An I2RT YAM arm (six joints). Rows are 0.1 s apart.
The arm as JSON. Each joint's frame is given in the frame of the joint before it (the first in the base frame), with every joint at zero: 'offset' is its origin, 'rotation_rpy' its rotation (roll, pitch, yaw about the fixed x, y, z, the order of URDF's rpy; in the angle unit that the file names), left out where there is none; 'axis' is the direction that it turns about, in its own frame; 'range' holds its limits. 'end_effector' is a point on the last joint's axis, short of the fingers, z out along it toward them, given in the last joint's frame.
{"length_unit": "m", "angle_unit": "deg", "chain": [
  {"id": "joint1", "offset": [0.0, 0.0, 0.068], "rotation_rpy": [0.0, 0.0, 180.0], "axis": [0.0, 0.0, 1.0], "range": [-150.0, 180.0]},
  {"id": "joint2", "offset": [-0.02, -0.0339, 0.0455], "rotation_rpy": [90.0, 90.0, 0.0], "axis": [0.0, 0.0, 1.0], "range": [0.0, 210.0]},
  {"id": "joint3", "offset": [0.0, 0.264, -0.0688], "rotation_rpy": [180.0, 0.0, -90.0], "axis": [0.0, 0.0, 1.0], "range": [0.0, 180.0]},
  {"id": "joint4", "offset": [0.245, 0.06, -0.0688], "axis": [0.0, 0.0, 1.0], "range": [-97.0, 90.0]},
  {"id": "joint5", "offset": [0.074, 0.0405, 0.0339], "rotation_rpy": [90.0, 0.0, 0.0], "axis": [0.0, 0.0, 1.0], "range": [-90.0, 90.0]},
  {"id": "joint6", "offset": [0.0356, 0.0, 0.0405], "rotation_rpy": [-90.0, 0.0, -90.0], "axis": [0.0, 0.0, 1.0], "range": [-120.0, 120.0]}
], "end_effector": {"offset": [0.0, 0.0, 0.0], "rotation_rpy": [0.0, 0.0, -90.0]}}
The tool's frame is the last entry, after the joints.
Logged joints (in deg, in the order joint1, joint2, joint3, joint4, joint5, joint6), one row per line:
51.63 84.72 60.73 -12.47 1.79 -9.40
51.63 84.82 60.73 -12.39 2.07 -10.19
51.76 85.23 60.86 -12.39 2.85 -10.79
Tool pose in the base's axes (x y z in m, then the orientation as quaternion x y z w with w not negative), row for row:
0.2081 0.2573 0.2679 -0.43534 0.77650 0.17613 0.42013
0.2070 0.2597 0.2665 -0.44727 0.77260 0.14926 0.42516
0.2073 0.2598 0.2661 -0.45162 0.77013 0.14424 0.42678
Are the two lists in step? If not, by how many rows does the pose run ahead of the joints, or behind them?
The pose runs 1 row behind the joints: the pose in row i belongs to the joints in row i - 1.
